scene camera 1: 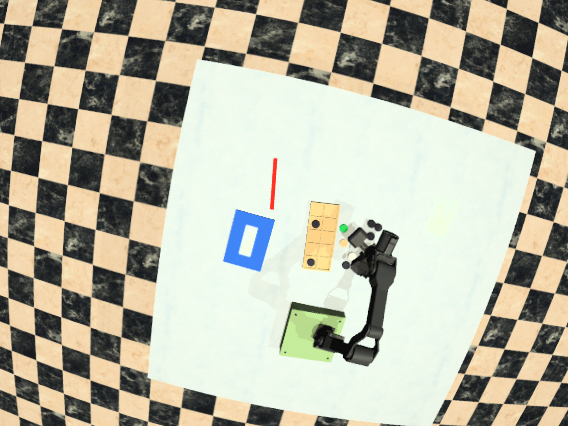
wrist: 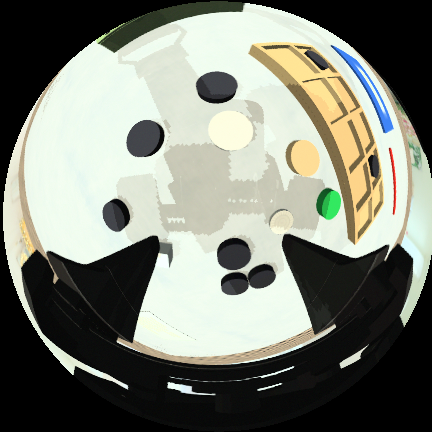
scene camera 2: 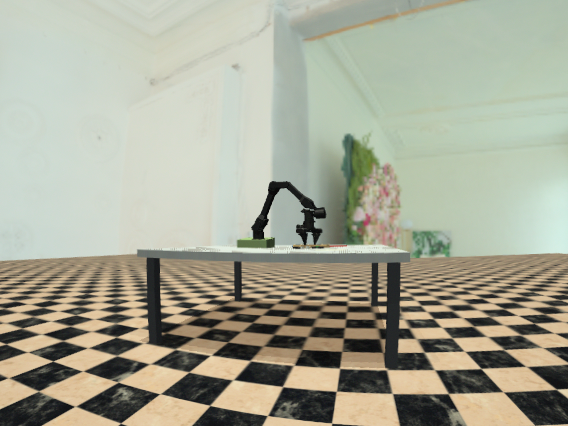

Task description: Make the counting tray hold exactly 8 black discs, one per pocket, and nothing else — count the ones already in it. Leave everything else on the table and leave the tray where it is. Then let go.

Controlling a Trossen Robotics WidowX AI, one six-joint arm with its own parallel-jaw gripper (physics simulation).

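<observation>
The wooden counting tray holds two black discs, one near one end and one in a corner pocket at the other. Its other visible pockets look empty. Several black discs lie on the table: in the wrist view, one at the top, one and one at the left, and a close group low in the middle. My gripper is open and empty, low over the table, its fingertips on either side of that group.
A cream disc, a tan disc, a green disc and a small pale disc lie near the tray. A white block is by the left finger. A blue frame and red stick lie beyond the tray.
</observation>
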